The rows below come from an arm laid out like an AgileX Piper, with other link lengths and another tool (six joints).
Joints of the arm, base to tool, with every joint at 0 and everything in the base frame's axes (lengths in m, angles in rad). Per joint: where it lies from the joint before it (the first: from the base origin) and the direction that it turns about. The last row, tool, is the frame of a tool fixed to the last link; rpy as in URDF.
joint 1: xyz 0 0 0.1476 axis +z
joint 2: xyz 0 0 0 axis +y
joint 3: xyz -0.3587 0 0.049 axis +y
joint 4: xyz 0.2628 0 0.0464 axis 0.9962 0 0.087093
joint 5: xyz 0 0 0 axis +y
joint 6: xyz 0.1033 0 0.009 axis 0.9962 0 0.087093
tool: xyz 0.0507 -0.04 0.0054 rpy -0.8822 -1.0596 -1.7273
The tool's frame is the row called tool.
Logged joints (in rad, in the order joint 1, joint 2, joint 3, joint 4, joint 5, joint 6), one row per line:
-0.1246 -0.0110 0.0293 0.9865 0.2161 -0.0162
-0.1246 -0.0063 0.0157 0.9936 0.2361 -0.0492
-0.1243 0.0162 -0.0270 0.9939 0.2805 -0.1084
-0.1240 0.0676 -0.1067 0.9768 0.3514 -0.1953
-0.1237 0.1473 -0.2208 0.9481 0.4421 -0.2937
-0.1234 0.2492 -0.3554 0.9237 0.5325 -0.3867
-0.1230 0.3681 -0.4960 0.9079 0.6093 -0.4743
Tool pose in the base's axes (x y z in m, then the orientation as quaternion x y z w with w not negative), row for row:
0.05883 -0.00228 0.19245 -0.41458 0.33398 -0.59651 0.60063
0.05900 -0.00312 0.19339 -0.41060 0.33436 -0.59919 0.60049
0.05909 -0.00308 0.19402 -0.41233 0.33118 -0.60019 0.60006
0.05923 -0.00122 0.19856 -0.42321 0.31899 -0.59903 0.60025
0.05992 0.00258 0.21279 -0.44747 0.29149 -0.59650 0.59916
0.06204 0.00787 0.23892 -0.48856 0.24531 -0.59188 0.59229
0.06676 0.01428 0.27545 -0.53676 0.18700 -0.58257 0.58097
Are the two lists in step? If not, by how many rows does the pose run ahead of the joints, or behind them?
The pose runs 2 rows behind the joints: the pose in row i belongs to the joints in row i - 2.
